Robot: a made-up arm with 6 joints.
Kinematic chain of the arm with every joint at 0, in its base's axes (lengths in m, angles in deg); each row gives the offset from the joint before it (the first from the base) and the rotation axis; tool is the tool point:
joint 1: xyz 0 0 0.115 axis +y
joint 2: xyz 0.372 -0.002 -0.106 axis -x
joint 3: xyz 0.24 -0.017 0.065 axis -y
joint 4: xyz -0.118 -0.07 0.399 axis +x
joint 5: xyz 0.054 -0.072 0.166 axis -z
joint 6: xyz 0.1 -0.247 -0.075 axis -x
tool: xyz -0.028 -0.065 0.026
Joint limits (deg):
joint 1: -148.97..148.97
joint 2: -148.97..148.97
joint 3: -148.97..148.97
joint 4: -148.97..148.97
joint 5: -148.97..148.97
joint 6: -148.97..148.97
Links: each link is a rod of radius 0.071 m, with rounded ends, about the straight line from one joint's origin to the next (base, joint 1, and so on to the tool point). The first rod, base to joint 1, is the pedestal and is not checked.
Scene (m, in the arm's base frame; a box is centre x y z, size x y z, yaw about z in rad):
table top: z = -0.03
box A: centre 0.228 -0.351 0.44 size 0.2 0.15 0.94 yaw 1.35
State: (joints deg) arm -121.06 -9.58 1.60 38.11 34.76 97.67
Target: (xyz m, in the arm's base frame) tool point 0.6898 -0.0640 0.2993
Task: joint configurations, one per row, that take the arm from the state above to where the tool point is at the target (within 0.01 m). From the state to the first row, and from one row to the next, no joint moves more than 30 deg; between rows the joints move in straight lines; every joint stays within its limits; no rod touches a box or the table.
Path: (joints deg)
1: -128.04 -25.87 24.59 45.82 42.56 85.25
2: -135.01 -42.17 47.58 53.52 50.35 72.83
3: -141.99 -58.46 70.57 61.23 58.15 60.41
4: -148.97 -74.76 93.56 68.93 65.95 47.99
5: -134.15 -86.92 91.94 45.47 86.70 60.50
6: -119.33 -99.08 90.32 22.02 107.46 73.02
7: -104.51 -111.24 88.69 -1.44 128.21 85.53
8: -89.69 -123.41 87.07 -24.90 148.97 98.04
9: -84.17 -96.78 97.09 -5.04 119.13 89.53
10: -78.65 -70.16 107.10 14.81 89.29 81.02
11: -73.13 -43.53 117.12 34.67 59.45 72.50

